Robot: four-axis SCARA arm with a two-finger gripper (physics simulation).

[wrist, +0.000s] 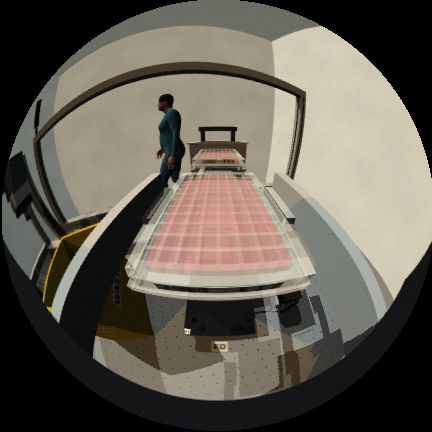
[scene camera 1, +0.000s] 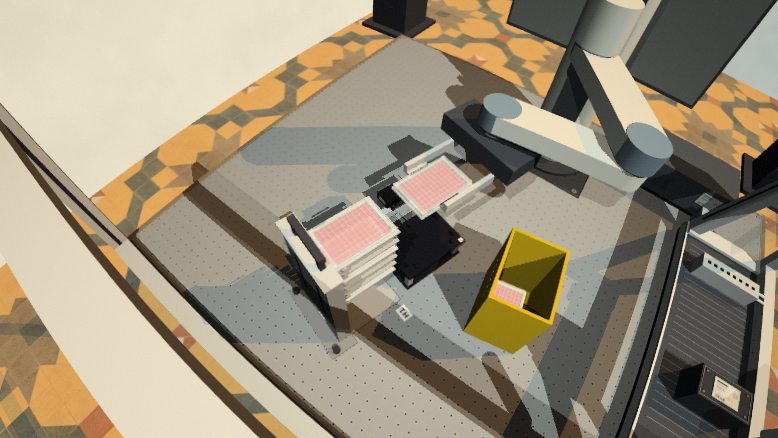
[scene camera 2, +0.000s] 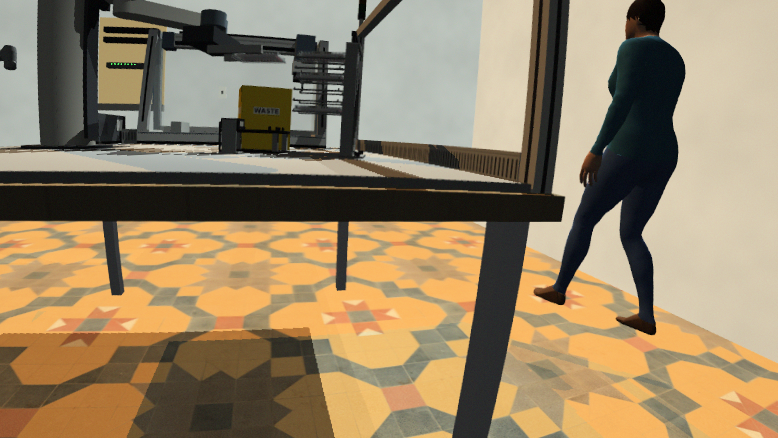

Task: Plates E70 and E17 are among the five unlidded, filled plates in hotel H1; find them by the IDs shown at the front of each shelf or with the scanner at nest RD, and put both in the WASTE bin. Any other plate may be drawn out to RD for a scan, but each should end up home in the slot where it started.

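Places are measured from the arm's base along level axes (x ahead, y left, z up), in centimetres.
Where they show: gripper, fingertip midpoint: [wrist: 217,180] [scene camera 1: 424,187] [scene camera 2: 268,53].
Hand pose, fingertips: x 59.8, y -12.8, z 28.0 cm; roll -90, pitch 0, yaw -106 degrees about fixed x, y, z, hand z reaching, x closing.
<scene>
Each offset is from my fingertips to the top centre of the thing.
My gripper [scene camera 1: 426,187] [wrist: 217,180] is shut on a pink-filled plate @(dy +0.7, dx -2.3, dz -0.4 cm) [scene camera 1: 432,183] [scene camera 2: 255,57] [wrist: 220,227], held level and high above the table, away from the hotel; its ID cannot be read. Hotel H1 [scene camera 1: 341,312] [scene camera 2: 350,97] [wrist: 217,146] has another pink-filled plate @(dy -4.4, dx +14.7, dz +0.1 cm) [scene camera 1: 354,231] [wrist: 218,157] on top and several shelves below; their IDs cannot be read. The black nest RD @(dy +0.6, dx -2.3, dz -19.7 cm) [scene camera 1: 427,247] [wrist: 220,320] stands between the hotel and the bin, low under the held plate's level. The yellow WASTE bin @(dy +23.8, dx -1.0, dz -6.7 cm) [scene camera 1: 506,332] [scene camera 2: 265,96] [wrist: 134,315] holds a pink-filled plate @(dy +24.0, dx -1.3, dz -24.7 cm) [scene camera 1: 509,292].
The arm [scene camera 1: 549,136] reaches in from its column at the back right. A small black device [scene camera 1: 387,196] [wrist: 292,302] stands beside the nest. An H1 tag @(dy +6.6, dx +12.0, dz -26.7 cm) [scene camera 1: 403,312] lies before the hotel. A person [scene camera 2: 645,97] [wrist: 170,132] walks outside the frame.
</scene>
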